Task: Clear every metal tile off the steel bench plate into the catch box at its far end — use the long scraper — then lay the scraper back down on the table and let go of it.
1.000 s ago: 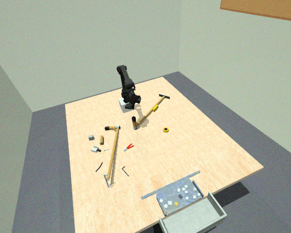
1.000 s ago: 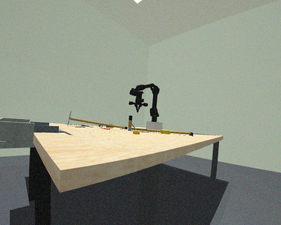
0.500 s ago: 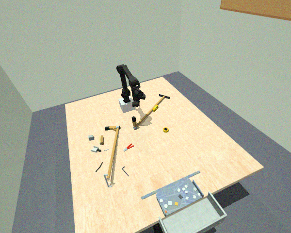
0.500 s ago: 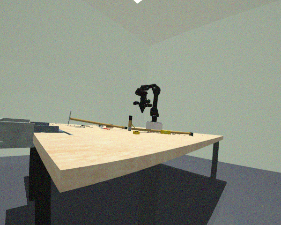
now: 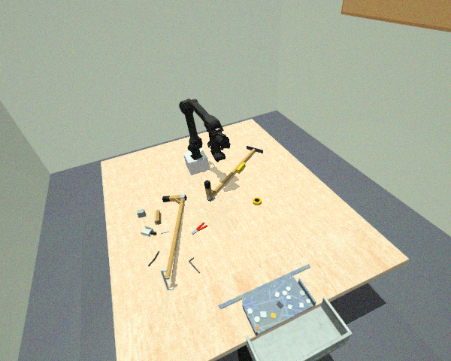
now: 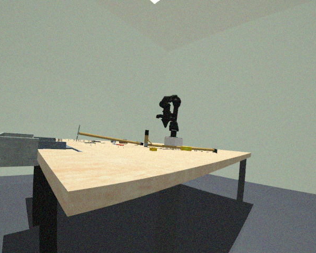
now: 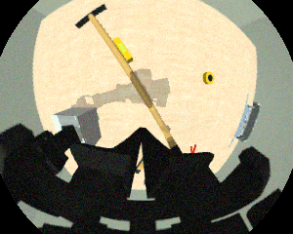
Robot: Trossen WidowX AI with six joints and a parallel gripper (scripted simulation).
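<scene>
Now: the long scraper 30 mm behind my gripper tip, 130 mm to the left of it and 110 mm below it. Also, from my gripper tip: yellow spirit level (30 mm behind, 190 mm to the left, 150 mm below); then yellow tape roll (280 mm ahead, 80 mm to the left, 170 mm below); then wooden block (40 mm ahead, 460 mm to the right, 160 mm below).
</scene>
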